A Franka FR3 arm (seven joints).
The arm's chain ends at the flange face. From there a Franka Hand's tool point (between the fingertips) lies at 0.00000 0.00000 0.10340 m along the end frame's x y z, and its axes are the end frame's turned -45 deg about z.
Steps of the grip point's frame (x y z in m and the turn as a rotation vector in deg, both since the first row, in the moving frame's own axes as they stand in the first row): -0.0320, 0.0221, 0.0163, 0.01, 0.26, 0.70; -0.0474, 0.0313, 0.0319, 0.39, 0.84, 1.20; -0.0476, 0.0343, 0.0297, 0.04, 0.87, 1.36; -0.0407, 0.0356, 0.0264, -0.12, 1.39, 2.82; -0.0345, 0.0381, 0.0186, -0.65, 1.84, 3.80
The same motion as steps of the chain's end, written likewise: -0.0073, 0.0386, 0.0163, 0.19, 0.18, 0.70; -0.0120, 0.0572, 0.0319, 0.87, 0.32, 1.20; -0.0105, 0.0591, 0.0297, 0.64, 0.59, 1.36; -0.0056, 0.0555, 0.0264, 0.90, 1.07, 2.82; -0.0007, 0.0527, 0.0187, 0.84, 1.76, 3.80
